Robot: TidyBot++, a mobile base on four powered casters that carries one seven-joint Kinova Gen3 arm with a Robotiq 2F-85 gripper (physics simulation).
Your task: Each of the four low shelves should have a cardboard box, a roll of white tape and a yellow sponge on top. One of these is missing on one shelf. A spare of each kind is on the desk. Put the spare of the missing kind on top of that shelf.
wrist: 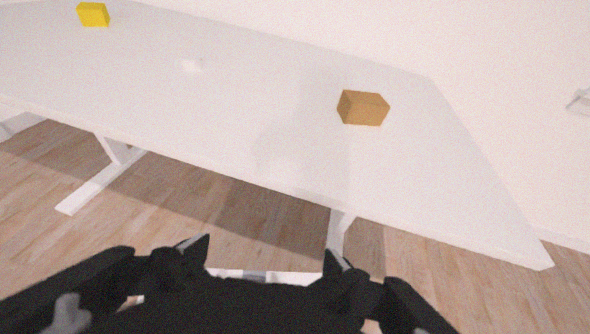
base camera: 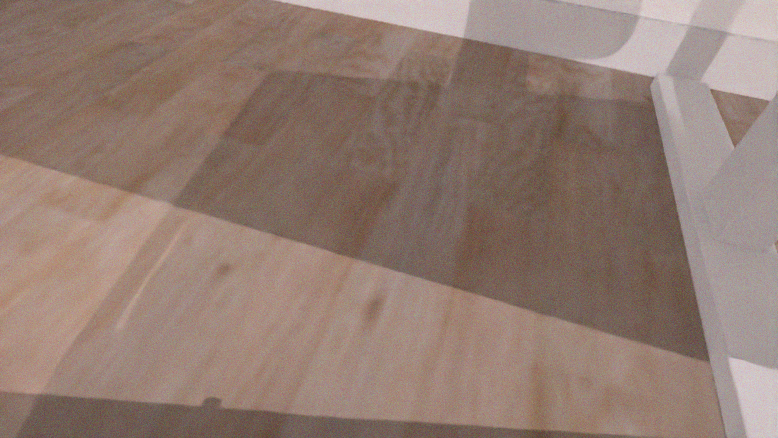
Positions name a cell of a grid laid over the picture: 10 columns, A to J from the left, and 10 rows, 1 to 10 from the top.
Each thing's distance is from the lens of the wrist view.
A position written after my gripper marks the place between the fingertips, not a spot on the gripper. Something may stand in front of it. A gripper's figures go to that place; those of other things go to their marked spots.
my gripper (wrist: E8): 16 cm
brown cardboard box (wrist: G4): 44 cm
